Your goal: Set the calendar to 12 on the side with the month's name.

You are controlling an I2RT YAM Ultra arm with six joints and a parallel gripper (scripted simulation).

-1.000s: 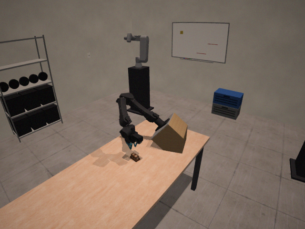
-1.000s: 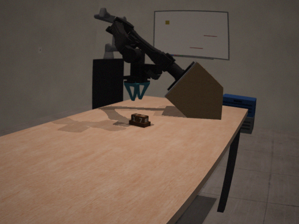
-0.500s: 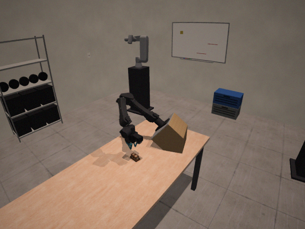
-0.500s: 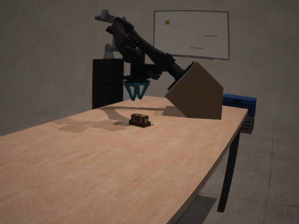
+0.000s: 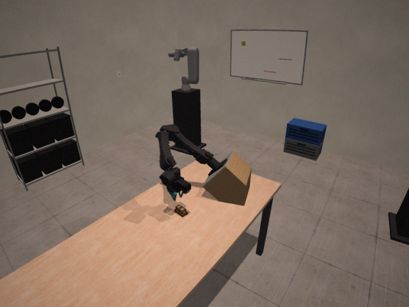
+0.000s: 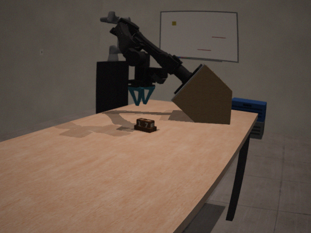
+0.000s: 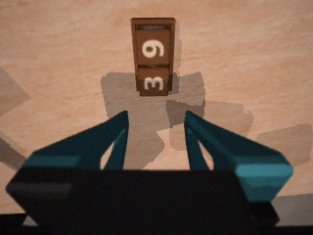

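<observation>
Now: hand 8 cm above the cube and 4 cm to the right of it. Also, from my hand: dark brown calendar tray (10 cm below, 2 cm to the left).
</observation>
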